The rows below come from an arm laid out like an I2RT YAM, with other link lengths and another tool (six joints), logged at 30 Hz.
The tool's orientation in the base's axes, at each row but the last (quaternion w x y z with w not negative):
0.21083, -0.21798, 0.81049, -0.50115
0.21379, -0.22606, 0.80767, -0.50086
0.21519, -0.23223, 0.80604, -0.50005
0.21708, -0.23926, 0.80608, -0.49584
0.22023, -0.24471, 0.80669, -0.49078
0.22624, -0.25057, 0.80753, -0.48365
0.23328, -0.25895, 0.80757, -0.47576
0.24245, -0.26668, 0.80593, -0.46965
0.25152, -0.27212, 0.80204, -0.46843
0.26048, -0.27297, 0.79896, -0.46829
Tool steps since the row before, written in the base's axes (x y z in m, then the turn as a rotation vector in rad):
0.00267, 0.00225, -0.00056, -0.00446, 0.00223, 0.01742
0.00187, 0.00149, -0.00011, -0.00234, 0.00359, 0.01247
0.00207, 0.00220, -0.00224, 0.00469, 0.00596, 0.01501
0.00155, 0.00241, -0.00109, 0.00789, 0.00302, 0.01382
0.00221, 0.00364, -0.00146, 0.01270, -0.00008, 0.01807
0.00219, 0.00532, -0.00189, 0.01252, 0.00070, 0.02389
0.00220, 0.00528, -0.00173, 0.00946, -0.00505, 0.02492
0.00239, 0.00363, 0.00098, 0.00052, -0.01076, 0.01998
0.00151, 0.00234, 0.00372, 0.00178, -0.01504, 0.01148
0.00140, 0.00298, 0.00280, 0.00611, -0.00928, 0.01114
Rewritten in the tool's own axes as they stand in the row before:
-0.00338, 0.00103, 0.00010, 0.00023, -0.01422, -0.01123
-0.00236, 0.00041, 0.00005, -0.00168, -0.00952, -0.00897
-0.00270, 0.00256, 0.00056, -0.00898, -0.01201, -0.00761
-0.00255, 0.00167, -0.00031, -0.00962, -0.01264, -0.00319
-0.00379, 0.00237, -0.00056, -0.01198, -0.01856, 0.00001
-0.00478, 0.00345, -0.00141, -0.01304, -0.02341, -0.00313
-0.00482, 0.00329, -0.00129, -0.00718, -0.02610, -0.00176
-0.00429, 0.00016, -0.00118, 0.00389, -0.02230, -0.00173
-0.00322, -0.00264, -0.00206, 0.00711, -0.01677, 0.00542
-0.00348, -0.00153, -0.00206, 0.00015, -0.01492, 0.00499

